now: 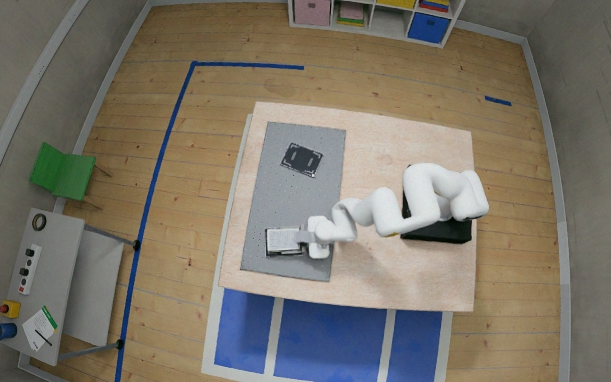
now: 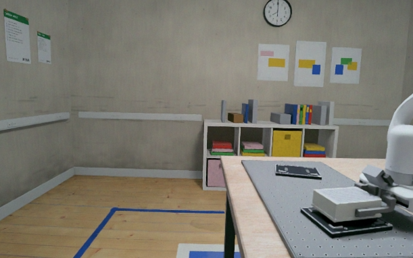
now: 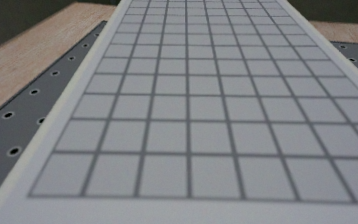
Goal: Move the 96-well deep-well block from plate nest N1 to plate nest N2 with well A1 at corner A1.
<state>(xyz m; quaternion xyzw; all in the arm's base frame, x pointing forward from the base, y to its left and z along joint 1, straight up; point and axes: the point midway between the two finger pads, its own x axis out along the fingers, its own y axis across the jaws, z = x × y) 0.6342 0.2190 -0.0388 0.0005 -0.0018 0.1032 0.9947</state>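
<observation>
Right now the white 96-well deep-well block is 1 cm ahead of my hand.
</observation>
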